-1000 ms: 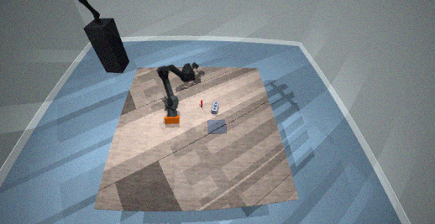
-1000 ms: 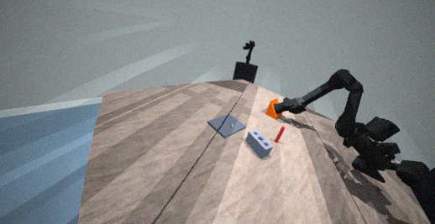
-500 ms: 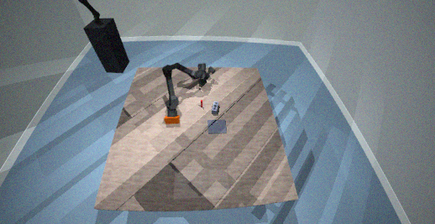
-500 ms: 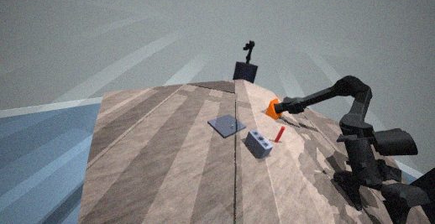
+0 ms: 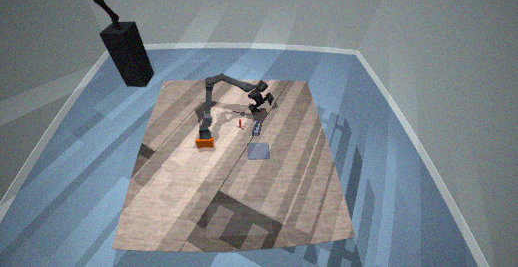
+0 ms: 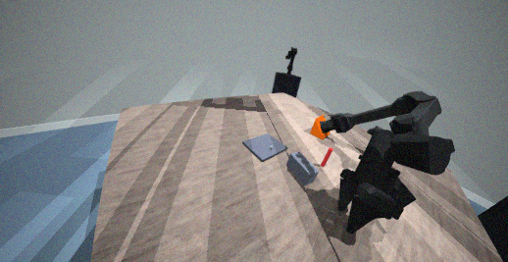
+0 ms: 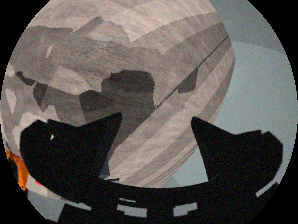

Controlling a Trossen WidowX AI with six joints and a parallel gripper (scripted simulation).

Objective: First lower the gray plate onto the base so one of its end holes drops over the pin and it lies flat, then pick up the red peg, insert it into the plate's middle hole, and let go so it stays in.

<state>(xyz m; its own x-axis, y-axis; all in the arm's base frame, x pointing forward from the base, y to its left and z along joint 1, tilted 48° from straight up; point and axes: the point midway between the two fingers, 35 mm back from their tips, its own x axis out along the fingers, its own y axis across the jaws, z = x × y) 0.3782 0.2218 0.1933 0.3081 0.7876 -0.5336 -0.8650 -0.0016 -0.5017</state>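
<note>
The gray plate lies 6 cm behind my gripper tip, 17 cm to the right of it and 1 cm below it. The rest, counted from my gripper tip: base 4 cm behind, 32 cm to the right, 4 cm below; red peg 18 cm behind, 15 cm to the right, 1 cm below.
</note>
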